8 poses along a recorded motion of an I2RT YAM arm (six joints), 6.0 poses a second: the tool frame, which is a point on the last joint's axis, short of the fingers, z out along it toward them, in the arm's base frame.
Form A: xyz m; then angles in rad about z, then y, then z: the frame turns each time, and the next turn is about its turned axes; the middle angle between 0 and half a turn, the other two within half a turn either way.
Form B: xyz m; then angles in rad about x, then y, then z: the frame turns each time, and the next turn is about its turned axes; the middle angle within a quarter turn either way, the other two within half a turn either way. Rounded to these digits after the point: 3 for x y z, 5 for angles.
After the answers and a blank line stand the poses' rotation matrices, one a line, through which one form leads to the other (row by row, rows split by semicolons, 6 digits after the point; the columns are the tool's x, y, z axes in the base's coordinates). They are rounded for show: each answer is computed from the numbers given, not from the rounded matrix.
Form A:
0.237, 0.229, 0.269, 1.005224, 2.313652, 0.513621
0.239, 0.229, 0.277, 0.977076, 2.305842, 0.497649
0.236, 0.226, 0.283, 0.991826, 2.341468, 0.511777
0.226, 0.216, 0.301, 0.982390, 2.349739, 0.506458
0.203, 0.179, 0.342, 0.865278, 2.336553, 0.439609
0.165, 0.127, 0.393, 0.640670, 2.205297, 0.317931
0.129, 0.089, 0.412, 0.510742, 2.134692, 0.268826
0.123, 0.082, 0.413, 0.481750, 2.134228, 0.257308
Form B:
0.237, 0.229, 0.269, -2.39819, 0.40575, 2.48995
0.239, 0.229, 0.277, -2.39955, 0.42794, 2.49349
0.236, 0.226, 0.283, -2.43014, 0.40341, 2.50989
0.226, 0.216, 0.301, -2.44139, 0.40606, 2.51560
0.203, 0.179, 0.342, -2.47188, 0.48638, 2.54369
0.165, 0.127, 0.393, -2.45952, 0.70189, 2.56044
0.129, 0.089, 0.412, -2.48355, 0.82909, 2.60141
0.123, 0.082, 0.413, -2.50879, 0.84686, 2.62415

-0.730533 -0.557247 0.394711; -0.234078 0.747338 0.621847; -0.641505 0.361887 -0.676394
-0.725339 -0.549234 0.414999; -0.221374 0.756935 0.614852; -0.651825 0.354106 -0.670621
-0.742241 -0.543117 0.392558; -0.240419 0.762611 0.600519; -0.625521 0.351351 -0.696617
-0.744484 -0.538258 0.394995; -0.241784 0.768834 0.591975; -0.622321 0.345213 -0.702527
-0.730671 -0.497628 0.467425; -0.201497 0.811325 0.548772; -0.652318 0.306787 -0.693083
-0.638261 -0.419221 0.645660; -0.085953 0.872279 0.481395; -0.765006 0.251760 -0.592775
-0.579358 -0.347426 0.737319; -0.020180 0.910442 0.413145; -0.814823 0.224479 -0.534483
-0.575629 -0.327632 0.749205; -0.013799 0.919984 0.391712; -0.817595 0.215143 -0.534091

